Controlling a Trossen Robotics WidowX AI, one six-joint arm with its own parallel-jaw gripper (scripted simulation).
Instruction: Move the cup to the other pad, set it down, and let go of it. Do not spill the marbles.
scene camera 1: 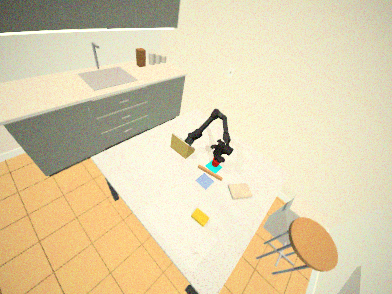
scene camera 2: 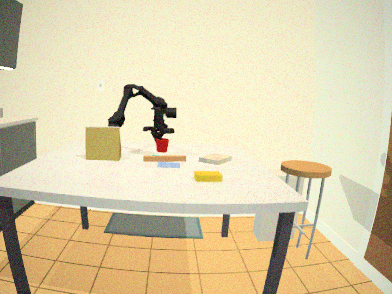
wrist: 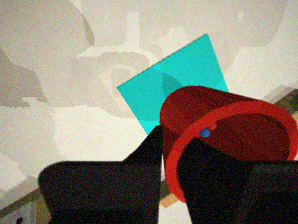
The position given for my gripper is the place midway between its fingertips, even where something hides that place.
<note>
I see my gripper point(wrist: 165, 130) and a teal pad point(wrist: 196, 64).
</note>
